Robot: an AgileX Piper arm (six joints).
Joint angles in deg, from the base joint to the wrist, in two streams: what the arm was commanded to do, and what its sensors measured. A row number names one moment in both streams.
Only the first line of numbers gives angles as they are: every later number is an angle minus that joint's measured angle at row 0.
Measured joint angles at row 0:
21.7, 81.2, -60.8, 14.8, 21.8, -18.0
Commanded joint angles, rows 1 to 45:
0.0, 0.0, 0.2, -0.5, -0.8, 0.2
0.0, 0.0, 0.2, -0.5, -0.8, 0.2
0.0, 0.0, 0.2, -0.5, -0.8, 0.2
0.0, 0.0, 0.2, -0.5, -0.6, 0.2
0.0, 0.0, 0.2, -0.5, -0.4, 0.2
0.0, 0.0, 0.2, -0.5, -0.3, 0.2
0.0, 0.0, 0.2, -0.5, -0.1, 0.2
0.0, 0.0, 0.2, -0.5, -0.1, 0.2
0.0, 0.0, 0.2, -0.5, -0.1, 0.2
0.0, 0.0, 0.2, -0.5, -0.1, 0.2
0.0, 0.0, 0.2, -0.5, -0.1, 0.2
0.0, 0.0, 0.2, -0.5, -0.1, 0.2
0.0, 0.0, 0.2, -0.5, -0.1, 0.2
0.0, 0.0, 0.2, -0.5, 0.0, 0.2
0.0, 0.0, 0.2, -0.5, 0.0, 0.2
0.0, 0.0, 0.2, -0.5, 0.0, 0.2
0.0, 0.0, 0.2, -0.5, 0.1, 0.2
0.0, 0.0, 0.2, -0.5, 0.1, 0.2
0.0, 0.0, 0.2, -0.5, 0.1, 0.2
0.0, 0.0, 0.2, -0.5, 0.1, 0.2
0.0, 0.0, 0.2, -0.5, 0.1, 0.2
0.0, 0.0, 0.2, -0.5, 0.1, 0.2
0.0, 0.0, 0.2, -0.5, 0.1, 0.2
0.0, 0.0, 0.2, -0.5, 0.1, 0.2
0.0, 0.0, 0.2, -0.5, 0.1, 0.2
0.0, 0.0, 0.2, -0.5, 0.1, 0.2
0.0, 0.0, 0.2, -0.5, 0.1, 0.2
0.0, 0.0, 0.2, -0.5, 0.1, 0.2
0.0, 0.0, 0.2, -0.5, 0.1, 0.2
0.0, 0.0, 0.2, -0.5, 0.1, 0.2
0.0, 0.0, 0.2, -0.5, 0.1, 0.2
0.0, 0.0, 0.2, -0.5, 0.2, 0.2
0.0, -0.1, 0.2, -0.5, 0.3, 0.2
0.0, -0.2, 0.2, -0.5, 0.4, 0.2
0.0, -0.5, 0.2, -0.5, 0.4, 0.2
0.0, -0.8, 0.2, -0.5, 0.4, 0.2
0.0, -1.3, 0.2, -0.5, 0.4, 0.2
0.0, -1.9, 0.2, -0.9, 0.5, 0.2
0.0, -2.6, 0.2, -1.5, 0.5, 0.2
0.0, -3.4, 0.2, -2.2, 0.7, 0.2
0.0, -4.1, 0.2, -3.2, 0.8, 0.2
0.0, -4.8, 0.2, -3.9, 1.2, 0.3
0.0, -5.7, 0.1, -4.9, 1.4, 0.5
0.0, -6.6, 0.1, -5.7, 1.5, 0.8
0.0, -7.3, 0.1, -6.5, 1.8, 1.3
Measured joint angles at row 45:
0.0, -4.0, 0.1, -3.8, 2.4, 0.1
